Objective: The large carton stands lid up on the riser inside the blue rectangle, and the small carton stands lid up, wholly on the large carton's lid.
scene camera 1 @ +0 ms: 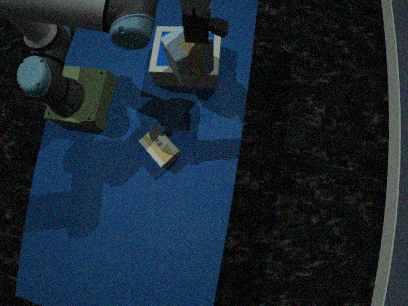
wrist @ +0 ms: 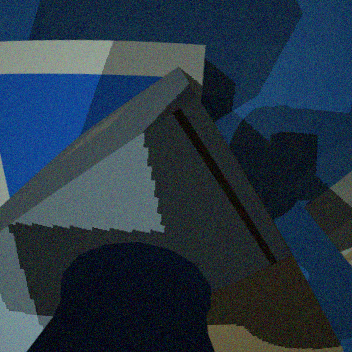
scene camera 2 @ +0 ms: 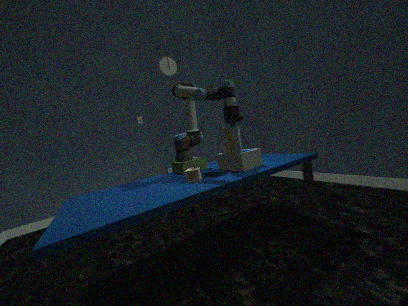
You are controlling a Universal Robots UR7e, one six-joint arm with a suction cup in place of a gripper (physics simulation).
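My suction gripper [scene camera 1: 196, 42] [scene camera 2: 232, 124] [wrist: 135, 290] is on the top face of the large carton [scene camera 1: 196, 62] [scene camera 2: 232, 142] [wrist: 115, 195], which hangs upright from it over the riser [scene camera 1: 165, 79] [scene camera 2: 250, 160] [wrist: 50, 57]. The carton is turned at an angle to the riser's sides. Its bottom is near the riser's top; whether they touch I cannot tell. Part of the blue rectangle [scene camera 1: 162, 56] [wrist: 45, 110] shows beside the carton; the rest is hidden. The small carton [scene camera 1: 160, 148] [scene camera 2: 193, 174] [wrist: 336, 215] stands apart on the table, its top partly in shadow.
The green base block [scene camera 1: 102, 95] [scene camera 2: 200, 162] under the arm stands to the left of the riser in both scene views. The blue table [scene camera 1: 140, 240] [scene camera 2: 115, 200] has its long edge to the right of the riser in scene camera 1. The views are dim and grainy.
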